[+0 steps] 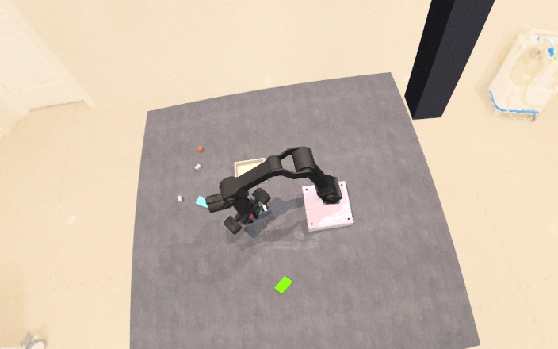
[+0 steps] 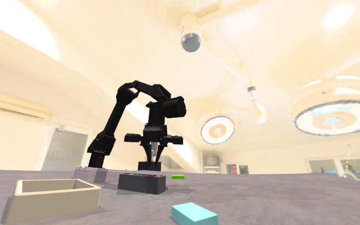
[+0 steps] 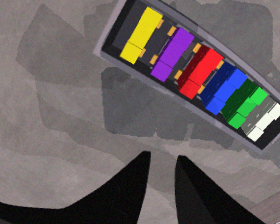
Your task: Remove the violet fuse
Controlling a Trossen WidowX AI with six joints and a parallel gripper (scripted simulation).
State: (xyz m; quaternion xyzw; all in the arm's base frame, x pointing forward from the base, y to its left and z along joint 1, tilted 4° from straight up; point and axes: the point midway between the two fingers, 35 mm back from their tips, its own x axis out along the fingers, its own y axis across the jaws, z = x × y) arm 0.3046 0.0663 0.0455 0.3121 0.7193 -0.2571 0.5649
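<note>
My gripper tip is now 4 cm short of the violet fuse, 4 cm to the left of it and 4 cm above it. Round my gripper tip: green card 9 cm behind, 24 cm to the left, 6 cm below; cream tray 2 cm ahead, 23 cm to the right, 6 cm below; cyan block 22 cm ahead, 12 cm to the right, 6 cm below.
</note>
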